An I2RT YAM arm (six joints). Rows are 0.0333 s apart.
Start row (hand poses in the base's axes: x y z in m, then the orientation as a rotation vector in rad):
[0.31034 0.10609 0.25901 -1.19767 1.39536 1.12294]
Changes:
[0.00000 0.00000 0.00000 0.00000 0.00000 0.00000]
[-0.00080 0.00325 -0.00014 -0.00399 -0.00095 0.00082]
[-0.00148 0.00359 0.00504 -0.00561 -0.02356 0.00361]
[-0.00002 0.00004 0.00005 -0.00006 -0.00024 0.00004]
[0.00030 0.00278 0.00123 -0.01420 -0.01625 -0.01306]
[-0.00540 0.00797 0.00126 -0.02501 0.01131 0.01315]
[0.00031 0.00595 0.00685 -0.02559 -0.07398 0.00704]
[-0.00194 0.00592 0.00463 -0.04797 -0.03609 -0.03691]
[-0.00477 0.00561 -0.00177 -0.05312 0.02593 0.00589]
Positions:
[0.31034 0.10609 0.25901 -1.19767 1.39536 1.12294]
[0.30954 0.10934 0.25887 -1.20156 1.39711 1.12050]
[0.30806 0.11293 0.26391 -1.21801 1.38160 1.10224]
[0.30804 0.11297 0.26396 -1.21818 1.38144 1.10205]
[0.30834 0.11575 0.26519 -1.22415 1.38521 1.07276]
[0.30294 0.12372 0.26645 -1.24858 1.40477 1.07586]
[0.30325 0.12967 0.27330 -1.29968 1.36282 1.00921]
[0.30131 0.13559 0.27793 -1.31740 1.38614 0.92889]
[0.29654 0.14120 0.27616 -1.35406 1.43628 0.92161]

